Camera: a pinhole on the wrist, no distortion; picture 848 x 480 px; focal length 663.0 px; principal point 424.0 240.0 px. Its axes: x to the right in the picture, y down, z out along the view. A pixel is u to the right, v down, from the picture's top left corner.
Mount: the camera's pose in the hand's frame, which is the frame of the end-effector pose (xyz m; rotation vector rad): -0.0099 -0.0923 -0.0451 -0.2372 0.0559 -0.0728
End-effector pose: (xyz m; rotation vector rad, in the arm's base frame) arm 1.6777 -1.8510 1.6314 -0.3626 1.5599 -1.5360
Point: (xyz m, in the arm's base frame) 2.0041 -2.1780 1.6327
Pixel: 464 279
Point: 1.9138 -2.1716 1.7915
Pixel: 475 43
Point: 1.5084 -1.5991 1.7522
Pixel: behind the camera
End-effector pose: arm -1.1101 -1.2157 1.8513 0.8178 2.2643 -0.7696
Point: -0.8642 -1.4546 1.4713
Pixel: 416 352
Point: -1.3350 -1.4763 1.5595
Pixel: outside the picture
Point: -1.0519 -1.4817 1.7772
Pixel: 231 30
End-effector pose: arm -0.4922 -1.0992 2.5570 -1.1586 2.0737 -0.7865
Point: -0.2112 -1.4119 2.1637
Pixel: 676 227
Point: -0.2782 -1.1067 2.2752
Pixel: 360 389
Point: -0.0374 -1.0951 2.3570
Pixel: 207 83
